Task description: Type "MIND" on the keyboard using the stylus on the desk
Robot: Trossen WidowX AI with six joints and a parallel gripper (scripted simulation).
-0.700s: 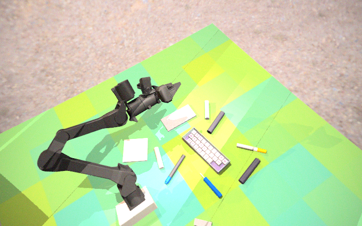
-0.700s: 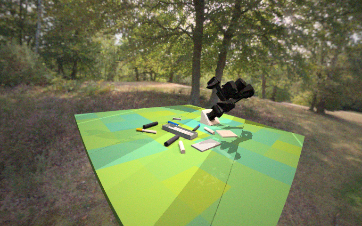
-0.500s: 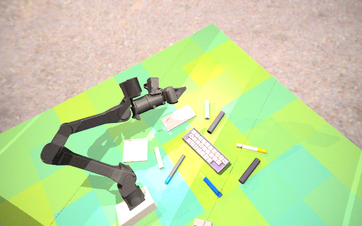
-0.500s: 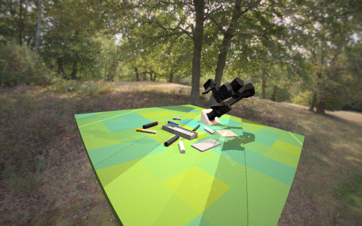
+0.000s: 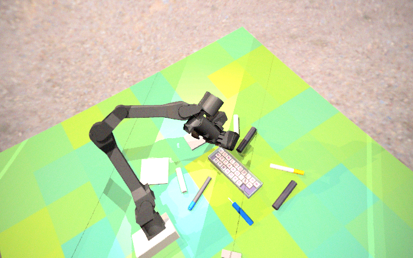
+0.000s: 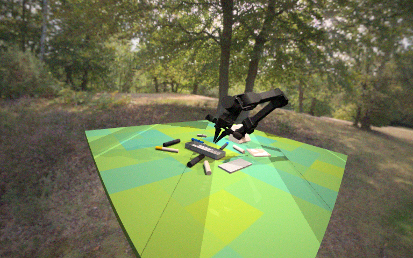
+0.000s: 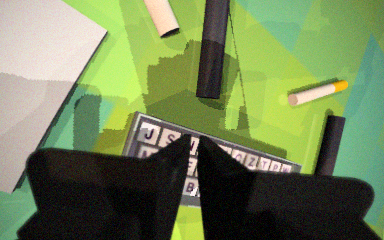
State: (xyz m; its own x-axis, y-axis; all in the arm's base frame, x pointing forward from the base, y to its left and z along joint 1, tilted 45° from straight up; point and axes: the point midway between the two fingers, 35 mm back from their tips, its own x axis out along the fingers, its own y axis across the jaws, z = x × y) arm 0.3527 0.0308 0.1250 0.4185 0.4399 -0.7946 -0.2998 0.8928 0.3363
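The M key is 30 mm behind my gripper tip, 10 mm to the left of it and 60 mm below it. The rest, counted from my gripper tip: grey slab 20 mm behind, 120 mm to the left, 70 mm below; then N key 10 mm behind, 30 mm to the right, 60 mm below; then blue stylus 100 mm behind, 190 mm to the right, 70 mm below.
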